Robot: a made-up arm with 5 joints. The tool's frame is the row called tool.
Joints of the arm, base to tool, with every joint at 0 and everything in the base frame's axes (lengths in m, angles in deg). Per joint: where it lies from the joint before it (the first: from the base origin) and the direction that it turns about. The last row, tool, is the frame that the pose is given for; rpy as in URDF.
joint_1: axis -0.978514 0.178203 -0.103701 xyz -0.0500 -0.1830 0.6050
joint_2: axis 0 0 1 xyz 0.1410 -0.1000 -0.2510
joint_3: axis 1 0 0 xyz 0.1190 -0.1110 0.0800
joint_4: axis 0 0 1 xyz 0.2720 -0.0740 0.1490
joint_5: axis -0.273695 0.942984 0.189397 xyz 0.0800 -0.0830 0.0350
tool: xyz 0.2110 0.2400 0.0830 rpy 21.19 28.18 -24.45
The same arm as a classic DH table. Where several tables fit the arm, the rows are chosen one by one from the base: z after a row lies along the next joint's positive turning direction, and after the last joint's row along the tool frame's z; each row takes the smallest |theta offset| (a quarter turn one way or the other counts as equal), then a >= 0, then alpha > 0; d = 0 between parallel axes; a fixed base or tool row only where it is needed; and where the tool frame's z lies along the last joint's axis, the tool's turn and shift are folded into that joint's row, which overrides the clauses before.
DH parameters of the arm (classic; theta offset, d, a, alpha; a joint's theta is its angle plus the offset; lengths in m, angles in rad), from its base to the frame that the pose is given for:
base (fixed): 1.3907 0.6067 -0.189 -1.6747
joint_1: 0 -0.141 -0.0731 1.6747
joint_2: 0.1801 -0.1873 -0.111 1.5708
joint_3: 0 0.391 -0.074 -1.5708
joint_4: -1.2883 0.2037 0.0537 -1.3802
joint_5: 0.1077 0.1138 0.2627 1.9771
tool (fixed): -0.7909 0.0846 0 0

